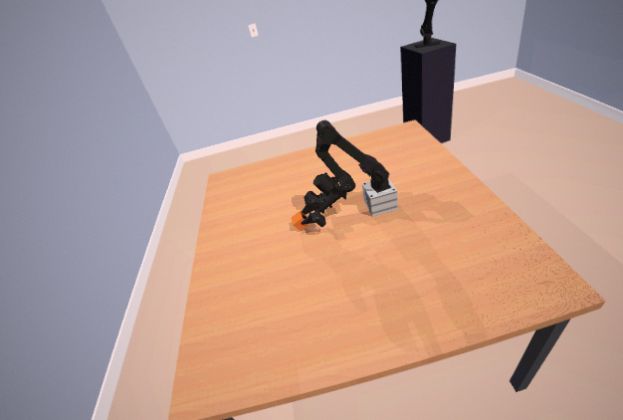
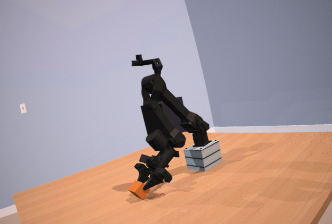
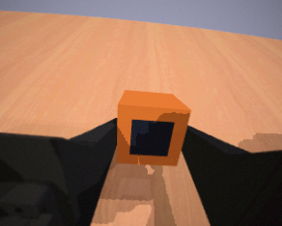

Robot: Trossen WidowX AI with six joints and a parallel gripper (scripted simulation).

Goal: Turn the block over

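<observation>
Now: gripper tip 1 cm past the orange block.
</observation>
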